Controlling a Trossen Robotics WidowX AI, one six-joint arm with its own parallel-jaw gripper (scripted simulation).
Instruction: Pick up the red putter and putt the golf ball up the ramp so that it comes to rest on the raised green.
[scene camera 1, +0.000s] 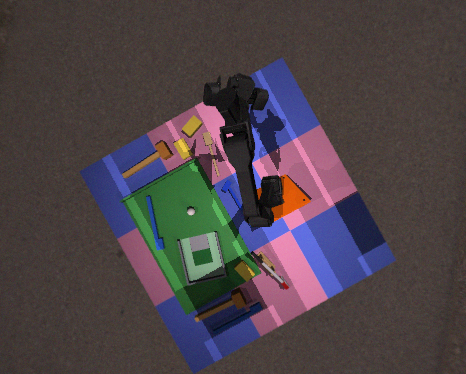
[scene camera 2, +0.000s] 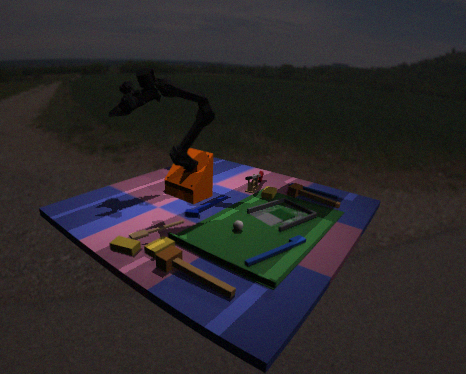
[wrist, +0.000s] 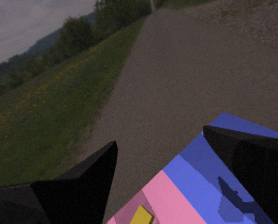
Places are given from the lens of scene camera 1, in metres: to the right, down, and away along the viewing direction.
gripper (scene camera 1: 232, 78): 0.00, -0.34, 0.60
green mat (scene camera 1: 190, 187): -0.24, 0.00, 1.06
